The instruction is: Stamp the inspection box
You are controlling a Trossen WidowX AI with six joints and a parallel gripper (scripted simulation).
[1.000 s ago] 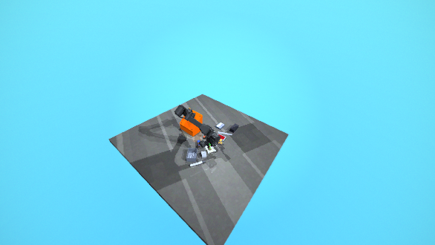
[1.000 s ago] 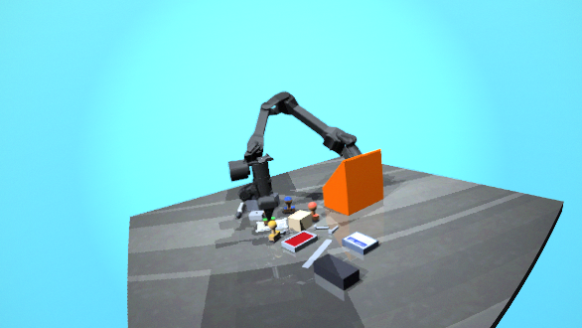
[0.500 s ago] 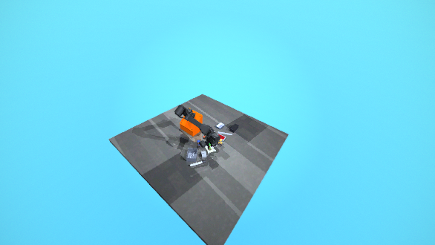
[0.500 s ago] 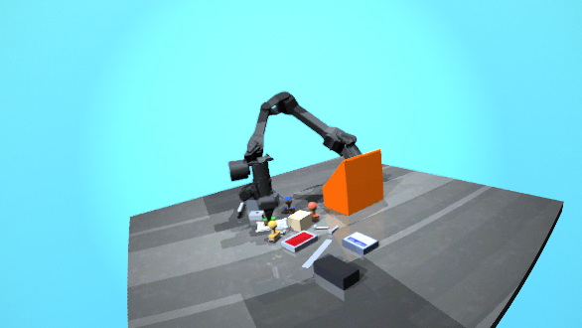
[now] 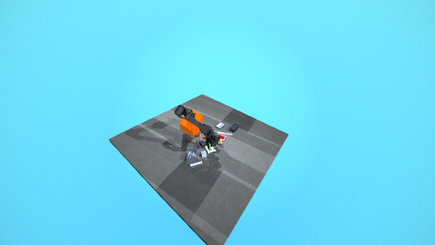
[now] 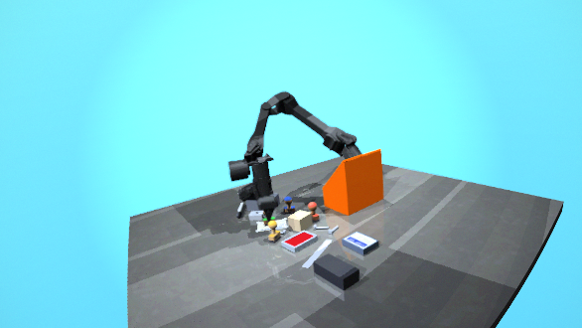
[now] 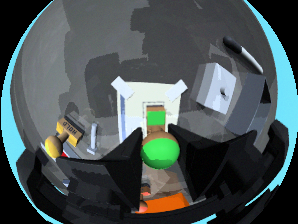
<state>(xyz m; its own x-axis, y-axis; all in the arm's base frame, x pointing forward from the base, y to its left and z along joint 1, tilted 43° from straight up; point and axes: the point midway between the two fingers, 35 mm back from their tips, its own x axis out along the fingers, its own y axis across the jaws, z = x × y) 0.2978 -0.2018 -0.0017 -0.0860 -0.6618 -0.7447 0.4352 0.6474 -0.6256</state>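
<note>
Right now my gripper tip is 1 cm to the right of the white card and 2 cm above it. From my gripper tip the other things lie so: green-knobbed PASS stamp (right at my gripper tip); then tan block (6 cm behind, 10 cm to the left); then yellow-brown knobbed stamp (5 cm ahead, 11 cm to the left).
</note>
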